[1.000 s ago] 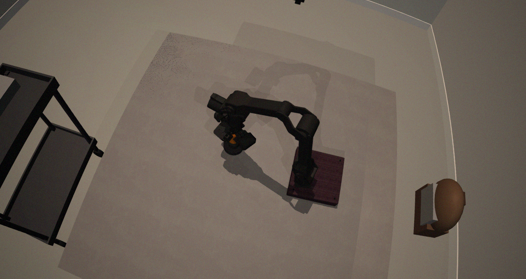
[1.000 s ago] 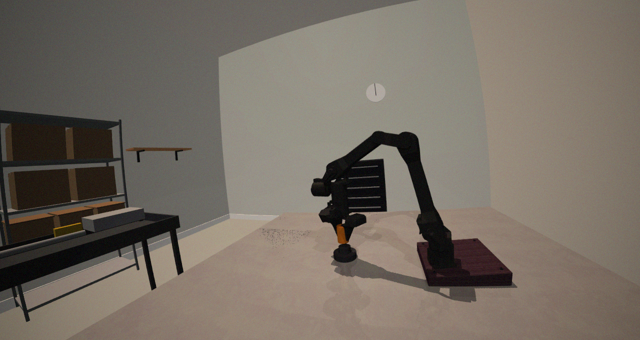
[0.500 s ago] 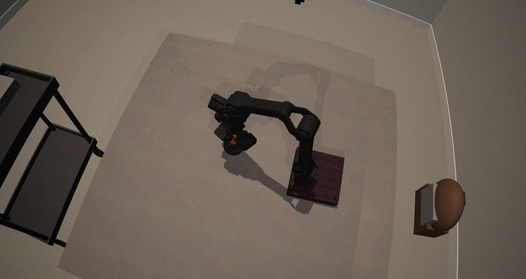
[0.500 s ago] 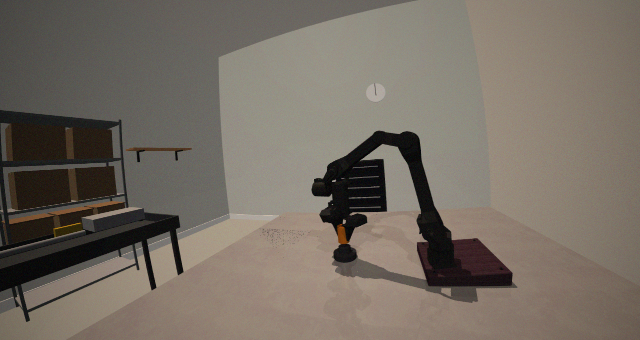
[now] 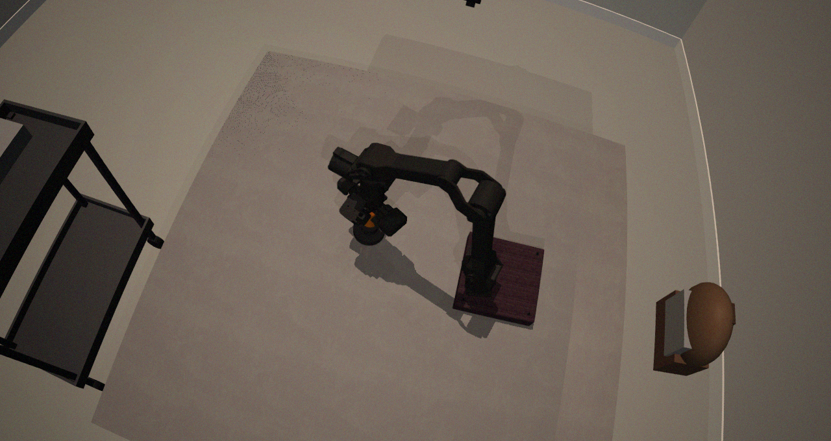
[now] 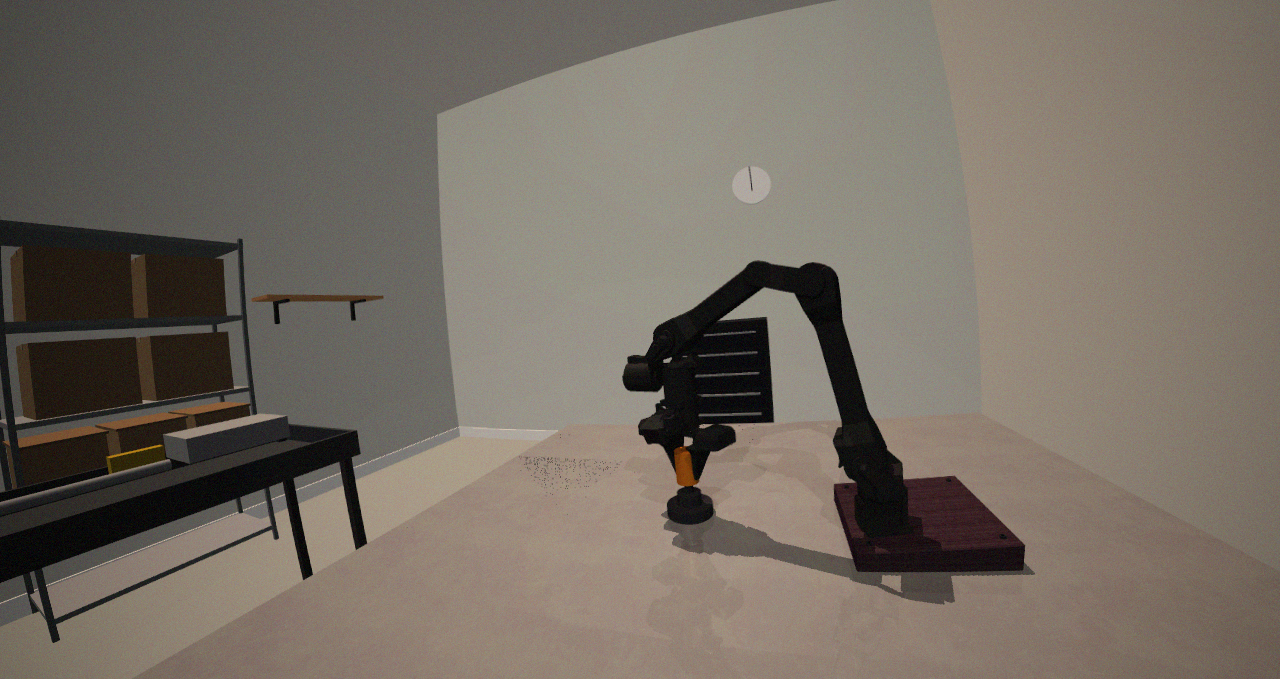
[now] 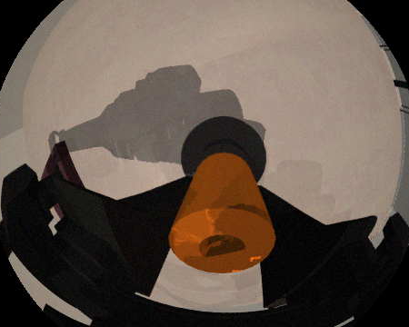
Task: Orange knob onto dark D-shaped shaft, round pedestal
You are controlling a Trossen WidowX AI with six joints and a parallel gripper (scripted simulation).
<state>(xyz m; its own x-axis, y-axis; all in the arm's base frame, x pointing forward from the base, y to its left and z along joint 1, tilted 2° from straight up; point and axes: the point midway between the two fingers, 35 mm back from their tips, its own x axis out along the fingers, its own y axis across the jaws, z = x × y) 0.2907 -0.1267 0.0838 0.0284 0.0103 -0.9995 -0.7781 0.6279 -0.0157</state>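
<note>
The orange knob lies 2 cm above my gripper tip. From my gripper tip the other things lie so: dark pedestal (4 cm below).
</note>
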